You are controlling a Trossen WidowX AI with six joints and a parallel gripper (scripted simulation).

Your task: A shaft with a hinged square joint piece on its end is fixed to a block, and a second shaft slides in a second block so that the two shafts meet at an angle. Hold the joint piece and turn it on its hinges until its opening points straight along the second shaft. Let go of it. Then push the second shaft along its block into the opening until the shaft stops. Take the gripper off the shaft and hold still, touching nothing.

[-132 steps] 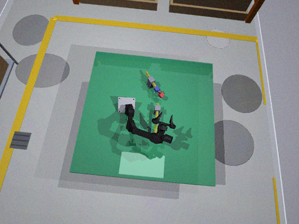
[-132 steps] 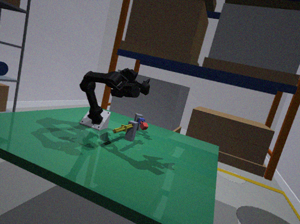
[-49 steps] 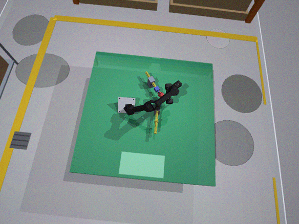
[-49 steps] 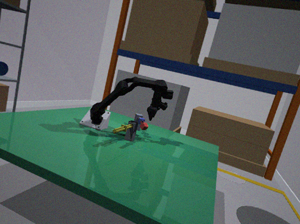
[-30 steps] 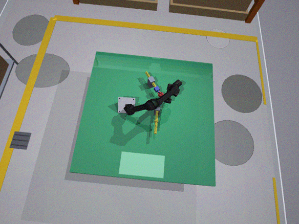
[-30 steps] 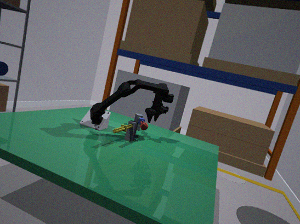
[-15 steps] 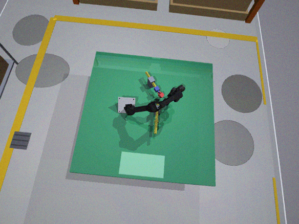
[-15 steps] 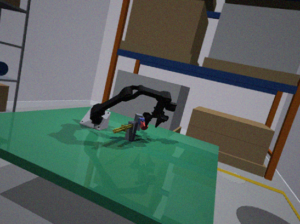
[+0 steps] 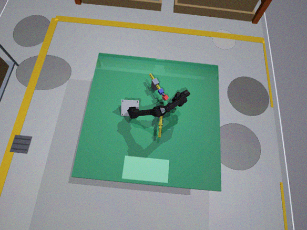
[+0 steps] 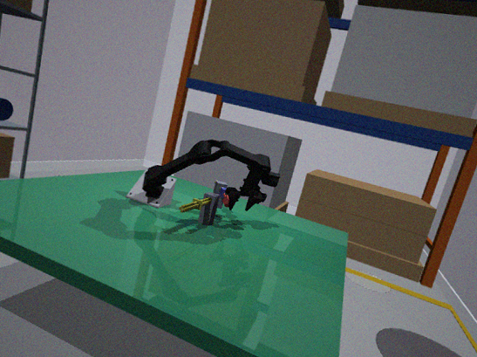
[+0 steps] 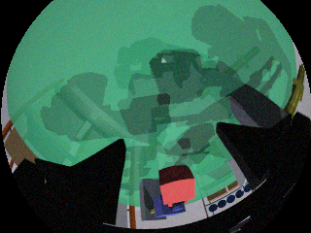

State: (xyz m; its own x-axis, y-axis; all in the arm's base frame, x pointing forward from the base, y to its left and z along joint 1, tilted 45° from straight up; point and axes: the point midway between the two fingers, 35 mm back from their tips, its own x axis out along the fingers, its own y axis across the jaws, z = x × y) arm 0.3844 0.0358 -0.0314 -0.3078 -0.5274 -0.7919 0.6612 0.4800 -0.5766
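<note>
My gripper tip is 60 mm past the red square joint piece, 50 mm to the right of it and 20 mm below it.
</note>
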